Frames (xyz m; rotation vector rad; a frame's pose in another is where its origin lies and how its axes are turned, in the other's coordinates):
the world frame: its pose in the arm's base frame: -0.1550 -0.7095 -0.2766 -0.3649 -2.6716 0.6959
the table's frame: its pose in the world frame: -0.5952 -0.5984 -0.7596 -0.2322 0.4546 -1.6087
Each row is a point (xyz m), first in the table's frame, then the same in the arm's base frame.
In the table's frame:
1: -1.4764 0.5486 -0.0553
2: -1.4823 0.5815 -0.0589
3: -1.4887 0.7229 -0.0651
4: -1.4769 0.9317 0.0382
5: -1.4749 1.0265 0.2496
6: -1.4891 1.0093 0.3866
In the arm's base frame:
1: 0.3038 0.3763 -0.0004
2: 0.2850 0.3971 0.0182
3: 0.1972 0.4677 0.1041
4: -0.0178 0.5135 0.1820
5: -0.2396 0.4769 0.1260
6: -0.3316 0.4307 0.0329

